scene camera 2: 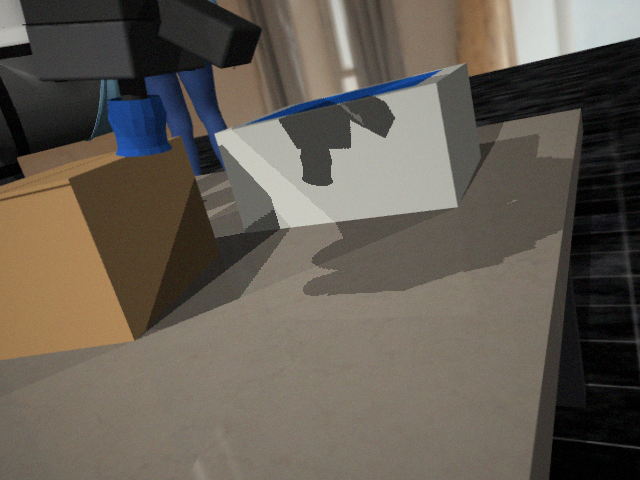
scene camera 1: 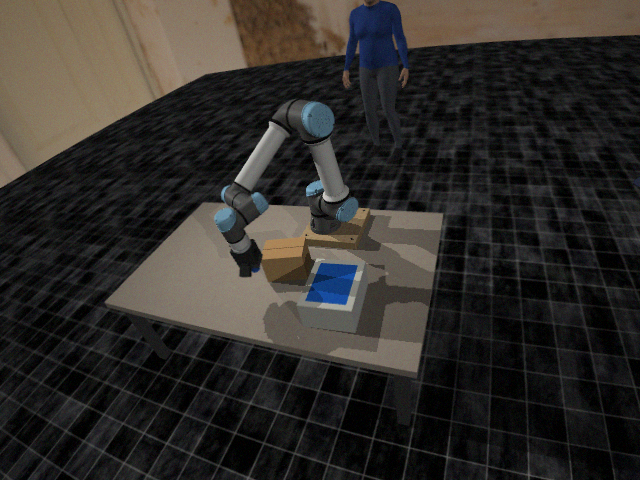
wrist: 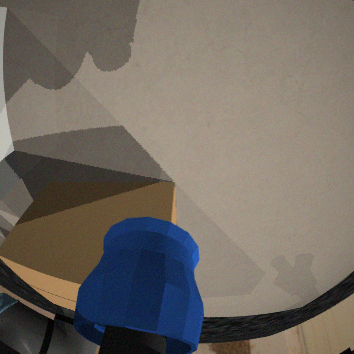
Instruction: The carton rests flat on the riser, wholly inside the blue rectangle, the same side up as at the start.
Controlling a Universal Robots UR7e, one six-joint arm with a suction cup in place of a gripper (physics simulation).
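Frame: origin at the arm's base, x right, y up, z back, level; metres.
Where they show: hand at its tool point: [scene camera 2: 144, 150] [scene camera 1: 255, 268] [wrist: 149, 256]; arm's base at its link origin: [scene camera 1: 325, 224].
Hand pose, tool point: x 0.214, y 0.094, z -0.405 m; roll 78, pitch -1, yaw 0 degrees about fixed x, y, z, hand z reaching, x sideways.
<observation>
Each offset is from my tool point to the top centre of the thing. Level surfaces: height alone.
The brown carton @[dx -0.082, dy -0.007, dz +0.134 m] [scene camera 1: 284, 260] [scene camera 2: 62, 248] [wrist: 88, 225] rests flat on the table @[dy -0.137 m] [scene camera 1: 180, 289] [scene camera 2: 361, 361] [wrist: 246, 105], just left of the grey riser @[dx -0.320, dy -0.017, dz -0.067 m] [scene camera 1: 330, 314] [scene camera 2: 382, 170]. The blue rectangle @[dx -0.320, dy -0.017, dz -0.067 m] [scene camera 1: 333, 284] [scene camera 2: 361, 91] on top of the riser is bare. My blue suction cup [scene camera 1: 251, 270] [scene camera 2: 139, 147] [wrist: 151, 228] points down at the carton's outer corner, on the side away from the riser, at about the height of the carton's top. It carries nothing. The wrist view shows the carton's corner just past the cup's rim.
The arm's base stands on a wooden mount [scene camera 1: 341, 237] behind the carton. A person in blue [scene camera 1: 376, 67] [scene camera 2: 178, 103] stands on the dark floor beyond the table. The table's edge runs close behind the riser in scene camera 2.
</observation>
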